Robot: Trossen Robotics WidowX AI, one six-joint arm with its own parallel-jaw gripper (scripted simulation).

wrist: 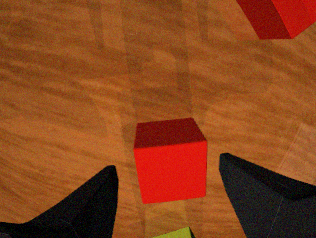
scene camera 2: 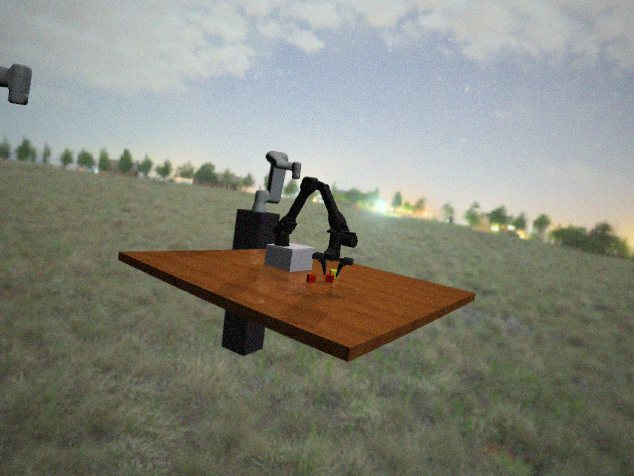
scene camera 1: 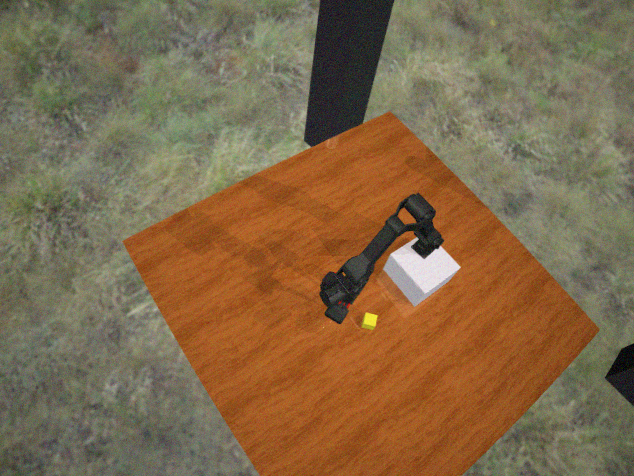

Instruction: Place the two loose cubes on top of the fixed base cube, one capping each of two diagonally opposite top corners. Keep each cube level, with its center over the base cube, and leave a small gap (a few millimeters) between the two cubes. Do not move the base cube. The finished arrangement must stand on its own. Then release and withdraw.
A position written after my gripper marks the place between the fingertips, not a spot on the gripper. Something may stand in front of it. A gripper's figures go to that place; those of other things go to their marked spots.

Scene:
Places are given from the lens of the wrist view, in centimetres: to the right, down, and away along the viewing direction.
my gripper point(wrist: 168, 168): 1, 3, 10
red cube point(wrist: 171, 157): 1, 2, 9

